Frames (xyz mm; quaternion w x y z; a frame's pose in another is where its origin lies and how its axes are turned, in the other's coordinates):
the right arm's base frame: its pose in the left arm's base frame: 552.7 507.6 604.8 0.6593 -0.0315 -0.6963 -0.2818
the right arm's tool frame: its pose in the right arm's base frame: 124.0 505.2 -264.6 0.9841 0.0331 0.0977 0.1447
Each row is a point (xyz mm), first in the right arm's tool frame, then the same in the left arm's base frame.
Working: the right arm's tool frame: its pose in the left arm's base frame: 984.9 776.1 890.7 0.7587 -0.0824 -0.6256 -0.1620

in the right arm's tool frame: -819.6 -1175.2 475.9
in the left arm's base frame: 0.8 -48.7 96.5
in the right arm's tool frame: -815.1 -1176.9 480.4
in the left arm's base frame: -3.2 -49.4 101.7
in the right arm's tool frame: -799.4 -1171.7 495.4
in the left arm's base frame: -12.6 -41.9 120.5
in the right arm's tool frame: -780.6 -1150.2 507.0
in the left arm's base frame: -12.7 -20.7 142.8
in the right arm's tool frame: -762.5 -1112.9 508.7
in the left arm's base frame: 1.7 12.1 163.7
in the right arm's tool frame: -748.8 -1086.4 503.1
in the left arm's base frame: 18.4 33.1 178.0
